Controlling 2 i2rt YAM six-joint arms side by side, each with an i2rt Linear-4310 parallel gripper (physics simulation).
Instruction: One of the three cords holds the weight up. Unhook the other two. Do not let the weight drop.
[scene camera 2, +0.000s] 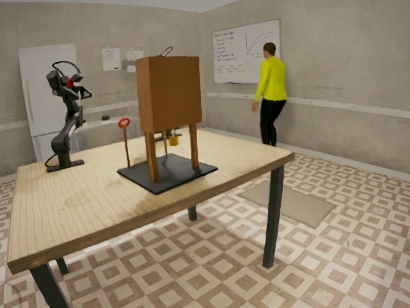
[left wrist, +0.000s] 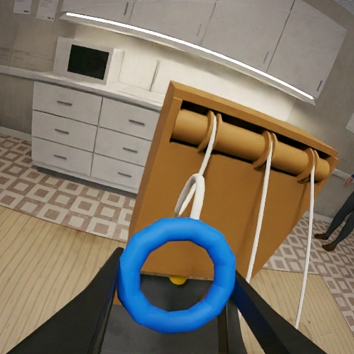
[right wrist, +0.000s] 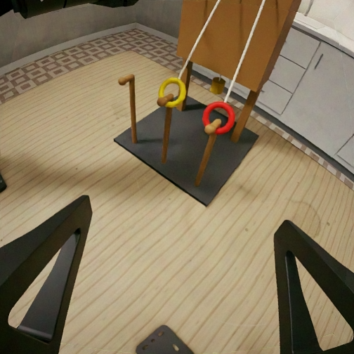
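Where they show: right gripper, fingertip midpoint: (scene camera 2: 85, 96); left arm's base, link origin: (scene camera 2: 166, 137); right arm's base, link origin: (scene camera 2: 65, 166).
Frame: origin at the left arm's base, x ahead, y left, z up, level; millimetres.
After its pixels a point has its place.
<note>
My left gripper (left wrist: 174, 265) is shut on the blue ring (left wrist: 177, 226), high in front of the brown box (scene camera 2: 170, 92) @[x 607, y -339, z 320 mm] (left wrist: 215, 192) (right wrist: 232, 40). The blue ring's white cord (left wrist: 195, 212) is slack and folds into a loop below the roller (left wrist: 240, 141). The yellow ring (right wrist: 181, 93) and red ring (right wrist: 231, 118) (scene camera 2: 124, 123) @[x 370, y -425, z 206 mm] hang on their pegs, with straight cords running up. The left peg (right wrist: 133, 112) is bare. The yellow weight (scene camera 2: 173, 140) @[x 578, y -322, z 146 mm] (left wrist: 177, 280) (right wrist: 217, 85) hangs below the box. My right gripper (right wrist: 188, 217) is open and empty, well back from the pegs.
The box's legs and the pegs stand on a dark base plate (scene camera 2: 187, 177) @[x 622, y -304, z 10 mm] (right wrist: 200, 165) on the wooden table (scene camera 2: 240, 155) @[x 581, y 37, z 0 mm]. Part of the left arm (right wrist: 65, 6) shows at the right wrist view's top left. A person (scene camera 2: 272, 82) stands beyond the table.
</note>
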